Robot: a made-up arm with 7 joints. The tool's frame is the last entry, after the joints.
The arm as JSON. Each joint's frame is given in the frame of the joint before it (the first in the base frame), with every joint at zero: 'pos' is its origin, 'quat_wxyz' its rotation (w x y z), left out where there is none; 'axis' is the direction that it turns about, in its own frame. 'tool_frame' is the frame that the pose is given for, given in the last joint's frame.
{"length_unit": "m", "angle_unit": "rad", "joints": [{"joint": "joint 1", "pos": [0.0, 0.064, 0.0], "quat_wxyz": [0.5, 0.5, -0.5, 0.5], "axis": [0.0, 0.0, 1.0]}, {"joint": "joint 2", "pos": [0.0, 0.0, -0.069], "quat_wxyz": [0.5, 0.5, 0.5, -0.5], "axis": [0.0, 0.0, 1.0]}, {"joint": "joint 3", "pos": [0.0, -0.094, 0.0], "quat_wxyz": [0.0, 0.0, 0.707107, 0.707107], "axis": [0.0, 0.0, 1.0]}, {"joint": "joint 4", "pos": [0.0, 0.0, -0.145], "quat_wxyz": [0.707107, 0.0, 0.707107, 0.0], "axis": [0.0, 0.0, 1.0]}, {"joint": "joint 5", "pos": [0.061, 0.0, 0.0], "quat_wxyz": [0.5, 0.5, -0.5, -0.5], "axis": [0.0, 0.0, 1.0]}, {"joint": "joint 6", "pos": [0.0, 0.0, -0.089], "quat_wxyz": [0.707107, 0.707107, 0.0, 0.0], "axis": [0.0, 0.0, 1.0]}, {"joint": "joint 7", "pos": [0.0, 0.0, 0.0], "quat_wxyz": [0.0, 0.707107, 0.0, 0.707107], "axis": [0.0, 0.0, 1.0]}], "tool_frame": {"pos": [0.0, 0.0, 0.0], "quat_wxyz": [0.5, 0.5, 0.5, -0.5]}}
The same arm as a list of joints. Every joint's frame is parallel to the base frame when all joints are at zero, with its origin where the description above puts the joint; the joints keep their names.
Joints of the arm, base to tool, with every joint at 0 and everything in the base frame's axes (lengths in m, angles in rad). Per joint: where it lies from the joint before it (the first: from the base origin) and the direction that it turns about. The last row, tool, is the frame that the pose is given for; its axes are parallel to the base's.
joint 1: offset 0.0000 0.0640 0.0000 axis -y
joint 2: offset 0.0000 0.0690 0.0000 axis +x
joint 3: offset 0.0000 0.0000 -0.0940 axis +z
joint 4: offset 0.0000 0.0000 -0.1450 axis -y
joint 5: offset 0.0000 0.0000 -0.0610 axis +z
joint 6: offset 0.0000 0.0000 -0.0890 axis +y
joint 7: offset 0.0000 0.0000 0.0000 axis -x
tool: offset 0.0000 0.0000 0.0000

